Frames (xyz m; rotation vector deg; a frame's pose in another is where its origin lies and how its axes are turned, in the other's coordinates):
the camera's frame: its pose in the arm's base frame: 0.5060 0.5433 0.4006 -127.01 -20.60 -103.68
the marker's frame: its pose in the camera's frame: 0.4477 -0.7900 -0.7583 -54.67 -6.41 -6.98
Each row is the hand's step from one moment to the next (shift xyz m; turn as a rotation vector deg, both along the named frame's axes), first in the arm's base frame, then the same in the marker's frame.
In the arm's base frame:
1: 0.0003 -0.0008 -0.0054 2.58 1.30 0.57
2: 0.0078 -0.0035 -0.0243 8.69 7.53 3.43
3: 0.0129 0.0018 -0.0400 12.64 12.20 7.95
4: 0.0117 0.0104 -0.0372 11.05 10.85 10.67
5: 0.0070 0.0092 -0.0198 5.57 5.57 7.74
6: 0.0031 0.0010 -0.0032 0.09 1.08 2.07
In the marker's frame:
1: -0.0051 -0.0010 0.0017 1.51 -2.21 1.23
2: -0.0209 -0.0080 0.0128 6.91 -9.59 2.07
3: -0.0334 -0.0193 0.0168 13.01 -14.13 1.76
4: -0.0300 -0.0249 0.0104 14.90 -11.45 0.74
5: -0.0153 -0.0166 0.0041 9.75 -5.19 -0.12
6: -0.0019 -0.0033 0.0025 2.12 -0.34 -0.92

